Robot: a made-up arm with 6 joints. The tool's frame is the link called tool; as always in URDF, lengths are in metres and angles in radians. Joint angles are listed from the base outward.
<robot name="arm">
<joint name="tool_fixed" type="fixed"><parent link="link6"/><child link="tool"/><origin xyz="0 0 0" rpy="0 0 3.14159"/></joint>
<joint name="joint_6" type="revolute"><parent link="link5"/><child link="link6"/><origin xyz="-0.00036 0.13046 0" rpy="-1.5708 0 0"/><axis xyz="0 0 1"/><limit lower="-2.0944" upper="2.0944"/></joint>
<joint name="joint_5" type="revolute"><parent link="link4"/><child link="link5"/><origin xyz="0 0 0" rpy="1.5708 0 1.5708"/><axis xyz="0 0 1"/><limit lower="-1.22" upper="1.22"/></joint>
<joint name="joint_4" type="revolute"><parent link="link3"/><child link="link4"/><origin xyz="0.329 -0.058 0" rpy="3.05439 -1.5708 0"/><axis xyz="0 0 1"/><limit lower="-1.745" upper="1.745"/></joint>
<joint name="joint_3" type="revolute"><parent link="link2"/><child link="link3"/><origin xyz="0.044 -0.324 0" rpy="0 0 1.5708"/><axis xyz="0 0 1"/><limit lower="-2.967" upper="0"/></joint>
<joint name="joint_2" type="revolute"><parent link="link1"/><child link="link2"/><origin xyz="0 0 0" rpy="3.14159 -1.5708 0"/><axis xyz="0 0 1"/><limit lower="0" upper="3.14"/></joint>
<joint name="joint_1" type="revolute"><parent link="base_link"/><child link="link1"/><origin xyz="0 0 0.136" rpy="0 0 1.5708"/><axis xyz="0 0 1"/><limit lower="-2.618" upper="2.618"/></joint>
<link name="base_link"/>
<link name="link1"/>
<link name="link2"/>
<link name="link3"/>
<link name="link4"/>
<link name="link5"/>
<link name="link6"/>
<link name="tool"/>
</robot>
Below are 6 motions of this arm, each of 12 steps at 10 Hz.
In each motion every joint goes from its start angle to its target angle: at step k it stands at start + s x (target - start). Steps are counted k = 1, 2, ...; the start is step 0. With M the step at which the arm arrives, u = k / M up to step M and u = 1 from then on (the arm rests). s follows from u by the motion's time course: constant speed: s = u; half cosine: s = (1 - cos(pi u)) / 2; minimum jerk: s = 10 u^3 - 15 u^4 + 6 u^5.
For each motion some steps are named. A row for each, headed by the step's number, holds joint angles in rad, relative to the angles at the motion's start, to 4 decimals.
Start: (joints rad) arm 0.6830 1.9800 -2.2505 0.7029 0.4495 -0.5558
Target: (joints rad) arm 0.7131 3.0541 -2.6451 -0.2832 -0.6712 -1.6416
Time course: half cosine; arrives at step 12
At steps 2, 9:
2: 0.0020 0.0720 -0.0264 -0.0661 -0.0751 -0.0727
9: 0.0257 0.9168 -0.3368 -0.8417 -0.9566 -0.9268

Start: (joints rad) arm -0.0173 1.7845 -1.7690 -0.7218 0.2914 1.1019
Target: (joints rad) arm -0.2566 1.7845 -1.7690 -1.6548 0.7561 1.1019
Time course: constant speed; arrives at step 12
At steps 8, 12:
8: -0.1595 0.0000 0.0000 -0.6220 0.3098 0.0000
12: -0.2393 0.0000 0.0000 -0.9330 0.4647 0.0000

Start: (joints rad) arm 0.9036 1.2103 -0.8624 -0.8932 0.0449 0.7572
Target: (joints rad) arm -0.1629 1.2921 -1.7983 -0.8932 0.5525 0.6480
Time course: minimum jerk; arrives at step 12
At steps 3, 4, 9, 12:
3: -0.1104 0.0085 -0.0969 0.0000 0.0525 -0.0113
4: -0.2238 0.0172 -0.1964 0.0000 0.1065 -0.0229
9: -0.9561 0.0733 -0.8390 0.0000 0.4551 -0.0979
12: -1.0665 0.0818 -0.9359 0.0000 0.5076 -0.1092

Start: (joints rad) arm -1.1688 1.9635 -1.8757 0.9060 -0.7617 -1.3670
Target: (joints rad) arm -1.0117 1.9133 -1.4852 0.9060 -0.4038 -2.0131
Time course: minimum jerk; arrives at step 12
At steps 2, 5, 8, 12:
2: 0.0056 -0.0018 0.0139 0.0000 0.0127 -0.0229
5: 0.0545 -0.0174 0.1354 0.0000 0.1241 -0.2240
8: 0.1241 -0.0397 0.3085 0.0000 0.2828 -0.5105
12: 0.1571 -0.0502 0.3905 0.0000 0.3579 -0.6461

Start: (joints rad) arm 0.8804 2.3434 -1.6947 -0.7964 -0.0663 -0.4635
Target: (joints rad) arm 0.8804 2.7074 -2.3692 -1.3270 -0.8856 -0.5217
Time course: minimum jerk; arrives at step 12
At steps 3, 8, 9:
3: 0.0000 0.0377 -0.0698 -0.0549 -0.0848 -0.0060
8: 0.0000 0.2876 -0.5329 -0.4192 -0.6473 -0.0460
9: 0.0000 0.3263 -0.6047 -0.4757 -0.7345 -0.0522

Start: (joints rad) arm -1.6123 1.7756 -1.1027 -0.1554 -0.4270 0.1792
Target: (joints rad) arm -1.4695 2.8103 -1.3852 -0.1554 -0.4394 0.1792
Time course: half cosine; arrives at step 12
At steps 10, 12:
10: 0.1332 0.9654 -0.2636 0.0000 -0.0116 0.0000
12: 0.1428 1.0347 -0.2825 0.0000 -0.0124 0.0000

